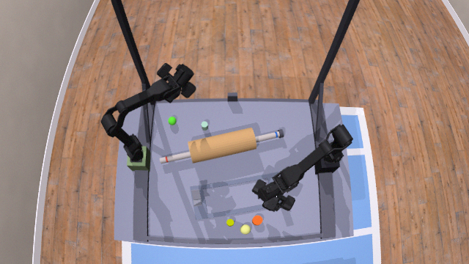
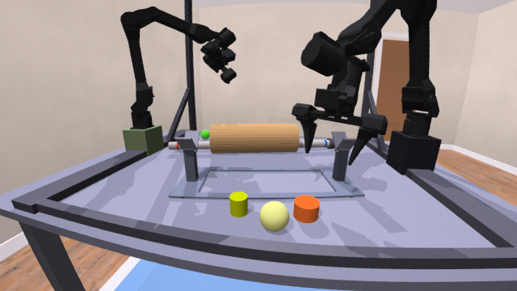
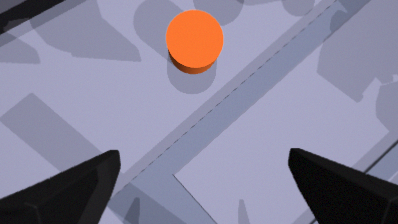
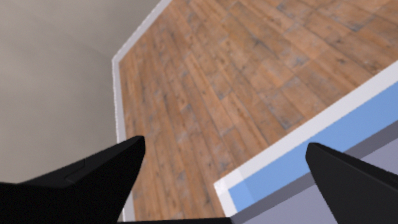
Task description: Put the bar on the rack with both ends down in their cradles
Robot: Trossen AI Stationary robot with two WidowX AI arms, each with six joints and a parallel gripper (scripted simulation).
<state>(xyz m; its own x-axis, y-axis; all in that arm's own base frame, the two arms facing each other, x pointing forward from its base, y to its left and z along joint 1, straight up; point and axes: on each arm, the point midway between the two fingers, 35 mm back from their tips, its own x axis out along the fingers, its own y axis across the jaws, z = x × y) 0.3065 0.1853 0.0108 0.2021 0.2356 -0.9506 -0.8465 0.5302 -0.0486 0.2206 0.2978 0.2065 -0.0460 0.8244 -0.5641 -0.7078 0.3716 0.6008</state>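
The orange cylinder is 8 cm ahead of my left hand, 5 cm to the right of it and 11 cm below it. The rest, counted from my left hand: tan paper roll 28 cm behind, 21 cm to the right, 7 cm below; then pale yellow ball 13 cm ahead, 10 cm to the right, 10 cm below; then yellow-green cylinder 9 cm ahead, 17 cm to the right, 10 cm below.
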